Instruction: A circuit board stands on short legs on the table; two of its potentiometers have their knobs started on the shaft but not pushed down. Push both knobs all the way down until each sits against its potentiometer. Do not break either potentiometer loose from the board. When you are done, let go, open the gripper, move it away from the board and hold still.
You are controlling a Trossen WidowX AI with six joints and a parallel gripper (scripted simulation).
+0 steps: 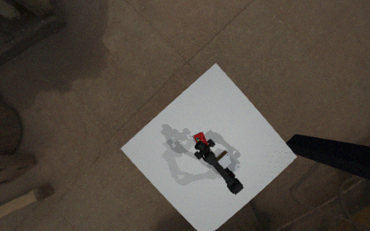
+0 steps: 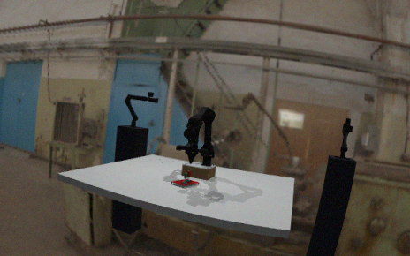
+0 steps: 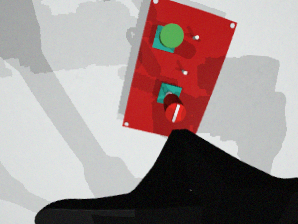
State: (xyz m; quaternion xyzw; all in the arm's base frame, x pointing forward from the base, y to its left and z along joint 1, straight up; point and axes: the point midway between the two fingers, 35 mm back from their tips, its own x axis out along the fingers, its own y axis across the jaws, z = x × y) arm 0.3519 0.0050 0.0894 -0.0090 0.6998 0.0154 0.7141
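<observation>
Right now my gripper tip is 6 cm above the red knob. Round my gripper tip: green knob 6 cm ahead, 7 cm below.
</observation>
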